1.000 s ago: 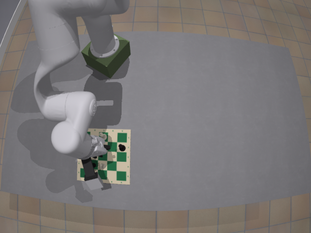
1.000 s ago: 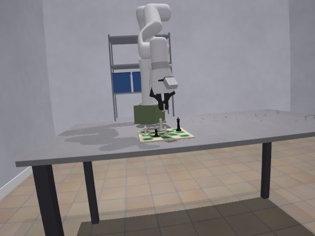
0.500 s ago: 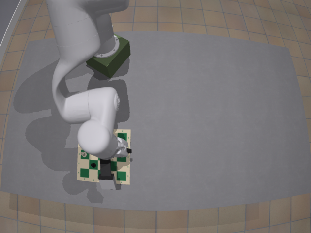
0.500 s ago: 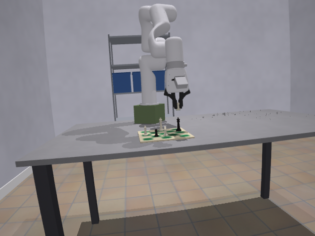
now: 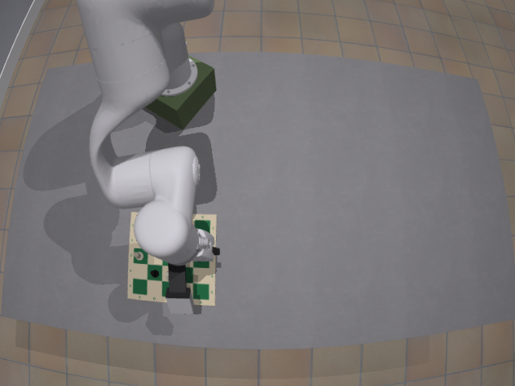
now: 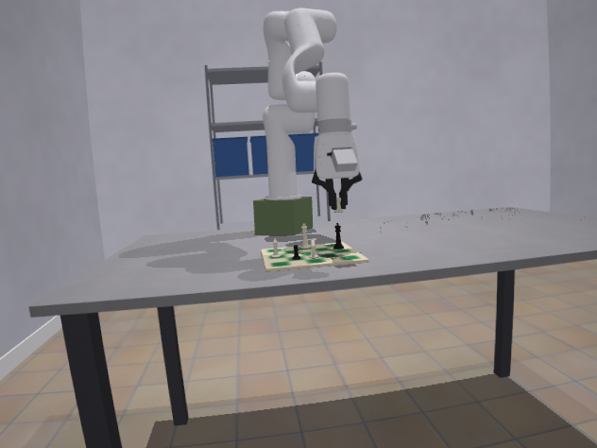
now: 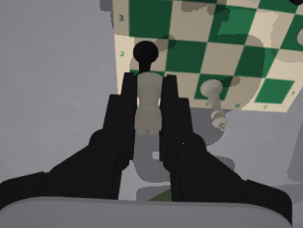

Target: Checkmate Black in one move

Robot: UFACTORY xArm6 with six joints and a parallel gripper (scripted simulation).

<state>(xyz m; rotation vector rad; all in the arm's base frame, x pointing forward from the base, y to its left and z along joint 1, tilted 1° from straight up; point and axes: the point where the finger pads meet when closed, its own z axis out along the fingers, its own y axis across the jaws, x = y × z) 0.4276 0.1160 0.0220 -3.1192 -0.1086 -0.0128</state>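
My hand is 9 cm above the black king and 3 cm past it. The rest, counted from my hand: white pawn 1 cm below; green-and-cream chessboard 12 cm below, 7 cm to the right, 1 cm ahead; white knight 11 cm below, 7 cm to the right, 5 cm ahead.
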